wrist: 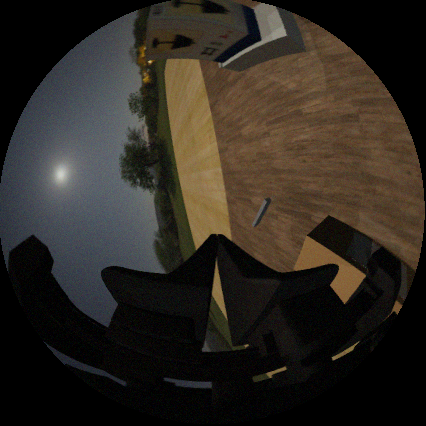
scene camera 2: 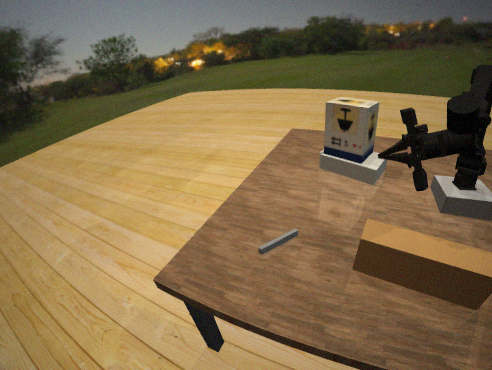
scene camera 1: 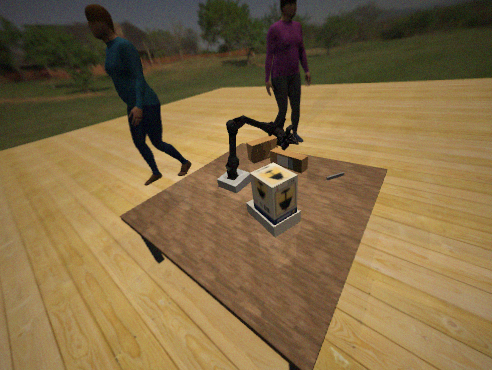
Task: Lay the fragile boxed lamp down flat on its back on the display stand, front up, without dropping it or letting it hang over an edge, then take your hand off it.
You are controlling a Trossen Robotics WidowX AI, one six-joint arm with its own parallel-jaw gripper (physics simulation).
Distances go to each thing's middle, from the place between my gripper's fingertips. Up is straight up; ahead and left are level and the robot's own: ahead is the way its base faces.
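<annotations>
I find the display stand (scene camera 2: 370,170) 22 cm below my hand, 1 cm behind it and 44 cm to the right of it.
</annotations>
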